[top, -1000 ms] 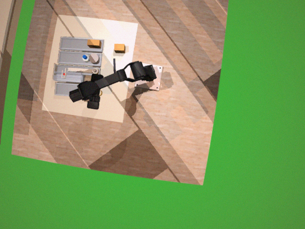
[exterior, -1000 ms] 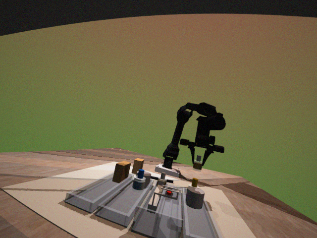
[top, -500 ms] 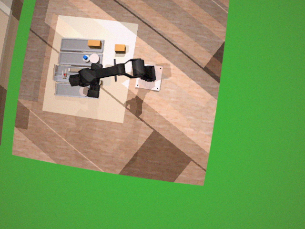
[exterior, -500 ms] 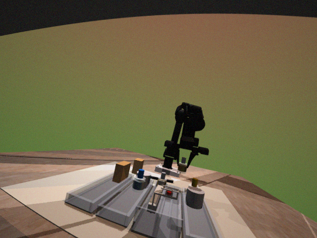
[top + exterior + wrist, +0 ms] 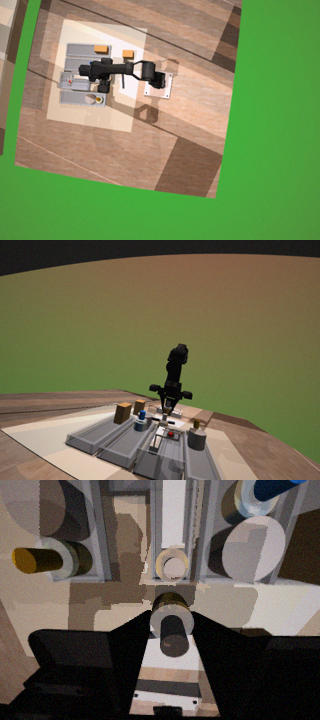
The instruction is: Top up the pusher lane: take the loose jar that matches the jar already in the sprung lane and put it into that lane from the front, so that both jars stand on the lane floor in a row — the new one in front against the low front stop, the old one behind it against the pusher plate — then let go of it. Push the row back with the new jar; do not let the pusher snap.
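Now: the sprung lane 190 mm ahead of my gripper tip and 60 mm below it. Also, from my gripper tip: red mark: 230 mm ahead, 10 mm to the left; then brown box: 40 mm ahead, 180 mm to the right, 40 mm below.
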